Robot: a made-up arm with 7 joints. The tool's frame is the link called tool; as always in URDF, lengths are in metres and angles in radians.
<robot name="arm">
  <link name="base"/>
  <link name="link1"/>
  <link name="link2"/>
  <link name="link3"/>
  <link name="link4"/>
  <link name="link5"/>
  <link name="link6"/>
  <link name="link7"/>
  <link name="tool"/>
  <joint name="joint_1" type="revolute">
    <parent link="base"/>
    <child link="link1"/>
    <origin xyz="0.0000 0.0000 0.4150" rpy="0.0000 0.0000 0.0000"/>
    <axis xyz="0 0 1"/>
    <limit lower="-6.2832" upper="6.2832" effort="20" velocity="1.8"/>
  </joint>
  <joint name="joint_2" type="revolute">
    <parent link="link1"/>
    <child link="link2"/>
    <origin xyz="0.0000 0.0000 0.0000" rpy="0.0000 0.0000 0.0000"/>
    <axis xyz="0 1 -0.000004"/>
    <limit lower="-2.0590" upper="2.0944" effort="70" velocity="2.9"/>
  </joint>
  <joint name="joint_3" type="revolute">
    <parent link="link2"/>
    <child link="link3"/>
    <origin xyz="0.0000 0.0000 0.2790" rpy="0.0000 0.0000 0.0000"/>
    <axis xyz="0 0 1"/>
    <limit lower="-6.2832" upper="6.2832" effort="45" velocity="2.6"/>
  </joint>
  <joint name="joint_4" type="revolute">
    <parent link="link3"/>
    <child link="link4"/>
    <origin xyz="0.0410 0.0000 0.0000" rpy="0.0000 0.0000 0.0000"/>
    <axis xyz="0 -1 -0.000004"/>
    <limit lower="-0.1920" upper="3.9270" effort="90" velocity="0.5"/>
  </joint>
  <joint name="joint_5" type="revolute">
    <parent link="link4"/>
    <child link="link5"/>
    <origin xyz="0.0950 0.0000 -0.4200" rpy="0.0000 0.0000 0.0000"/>
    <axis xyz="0 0.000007 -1"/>
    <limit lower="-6.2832" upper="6.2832" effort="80" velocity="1.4"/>
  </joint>
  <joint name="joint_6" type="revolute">
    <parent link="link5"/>
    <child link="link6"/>
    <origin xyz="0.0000 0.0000 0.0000" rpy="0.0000 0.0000 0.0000"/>
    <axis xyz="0 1 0.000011"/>
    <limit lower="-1.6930" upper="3.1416" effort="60" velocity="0.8"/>
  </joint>
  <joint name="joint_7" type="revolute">
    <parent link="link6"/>
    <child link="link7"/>
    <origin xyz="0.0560 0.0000 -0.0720" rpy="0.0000 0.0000 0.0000"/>
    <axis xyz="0 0.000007 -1"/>
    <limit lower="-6.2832" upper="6.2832" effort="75" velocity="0.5"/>
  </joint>
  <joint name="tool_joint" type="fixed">
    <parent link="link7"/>
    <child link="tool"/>
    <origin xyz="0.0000 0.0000 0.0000" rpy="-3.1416 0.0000 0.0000"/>
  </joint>
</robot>
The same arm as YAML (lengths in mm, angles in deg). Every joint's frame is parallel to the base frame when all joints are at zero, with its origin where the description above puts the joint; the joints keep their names.
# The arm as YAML. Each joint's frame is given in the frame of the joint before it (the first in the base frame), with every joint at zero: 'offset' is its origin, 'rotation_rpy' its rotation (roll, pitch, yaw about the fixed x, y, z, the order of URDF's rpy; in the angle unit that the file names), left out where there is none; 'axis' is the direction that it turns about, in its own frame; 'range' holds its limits. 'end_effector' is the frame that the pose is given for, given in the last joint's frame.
length_unit: mm
angle_unit: deg
chain:
  - id: joint_1
    offset: [0.0, 0.0, 415.0]
    axis: "+z"
    range: [-360.0, 360.0]
  - id: joint_2
    offset: [0.0, 0.0, 0.0]
    axis: "+y"
    range: [-117.97, 120.0]
  - id: joint_3
    offset: [0.0, 0.0, 279.0]
    axis: "+z"
    range: [-360.0, 360.0]
  - id: joint_4
    offset: [41.0, 0.0, 0.0]
    axis: "-y"
    range: [-11.0, 225.0]
  - id: joint_5
    offset: [95.0, 0.0, -420.0]
    axis: "-z"
    range: [-360.0, 360.0]
  - id: joint_6
    offset: [0.0, 0.0, 0.0]
    axis: "+y"
    range: [-97.0, 180.0]
  - id: joint_7
    offset: [56.0, 0.0, -72.0]
    axis: "-z"
    range: [-360.0, 360.0]
end_effector:
  offset: [0.0, 0.0, 0.0]
  rotation_rpy: [180.0, 0.0, 0.0]

